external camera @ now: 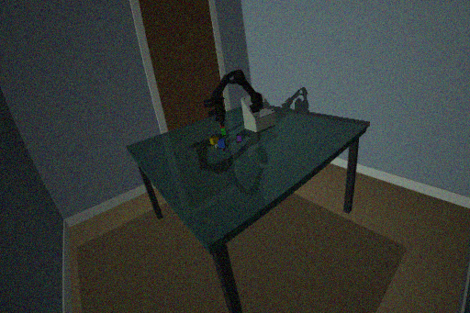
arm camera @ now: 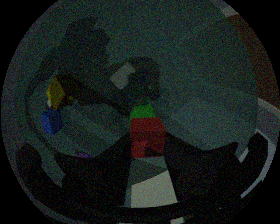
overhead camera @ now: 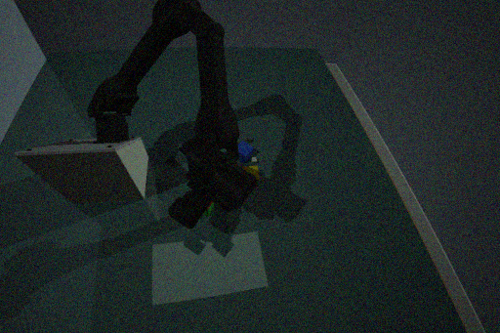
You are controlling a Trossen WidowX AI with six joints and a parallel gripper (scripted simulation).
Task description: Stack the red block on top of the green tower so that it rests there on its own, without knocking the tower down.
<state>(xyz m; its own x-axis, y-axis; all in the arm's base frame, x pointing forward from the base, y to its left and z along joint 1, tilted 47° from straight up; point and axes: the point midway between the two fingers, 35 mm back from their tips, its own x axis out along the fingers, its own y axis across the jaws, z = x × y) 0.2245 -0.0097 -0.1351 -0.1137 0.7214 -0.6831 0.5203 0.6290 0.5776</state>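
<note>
My gripper tip is now 1 cm below the red block. Also, from my gripper tip: blue block: 18 cm to the left, 11 cm ahead, 5 cm below; purple block: 19 cm to the left, 5 cm below, 2 cm behind.
</note>
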